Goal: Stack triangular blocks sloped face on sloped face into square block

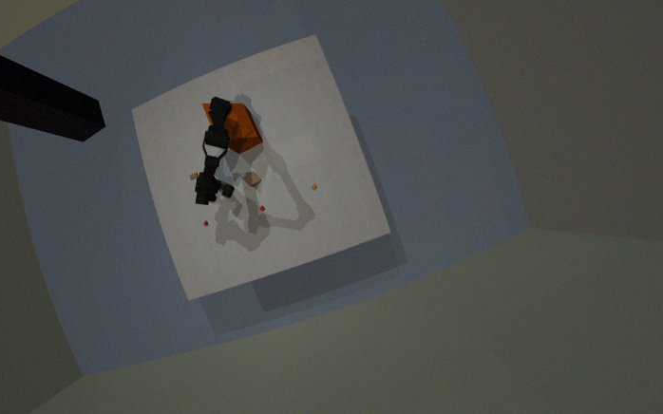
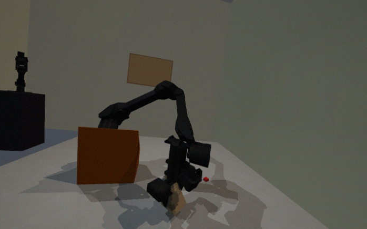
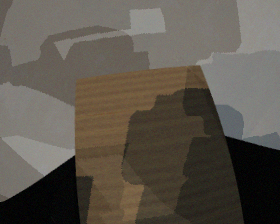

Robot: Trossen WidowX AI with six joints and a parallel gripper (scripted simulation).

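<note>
Now: the tan triangular block 1 cm above my gripper tip. From my gripper tip the other things lie so: orange piece: 45 cm to the left, 22 cm ahead, 3 cm below; then tan piece: 17 cm to the right, 16 cm behind, 3 cm below; then red cube: 20 cm ahead, 14 cm to the left, 3 cm below.
</note>
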